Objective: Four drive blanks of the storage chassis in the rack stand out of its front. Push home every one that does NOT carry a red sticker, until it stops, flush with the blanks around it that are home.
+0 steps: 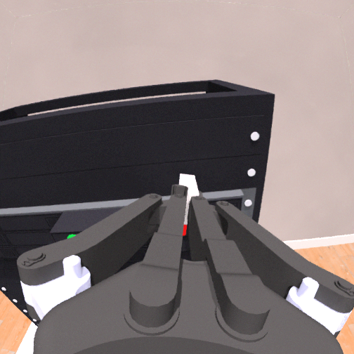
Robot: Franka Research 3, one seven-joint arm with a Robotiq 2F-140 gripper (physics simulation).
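The storage chassis shows its grey top edge across the rack, with dark drive blanks below it. At the left, one blank stands out of the front and carries a green sticker. My gripper is shut and empty, its tips in front of the right part of the chassis. A pale strip shows at the tips. A small red patch shows in the gap between the fingers; its blank is hidden. The fingers and linkages cover much of the front, so I cannot tell whether the tips touch a blank.
The black rack has plain dark panels above the chassis and an open frame on top. White round screw heads run down its right side. A beige wall is behind, and wooden floor shows at the lower right.
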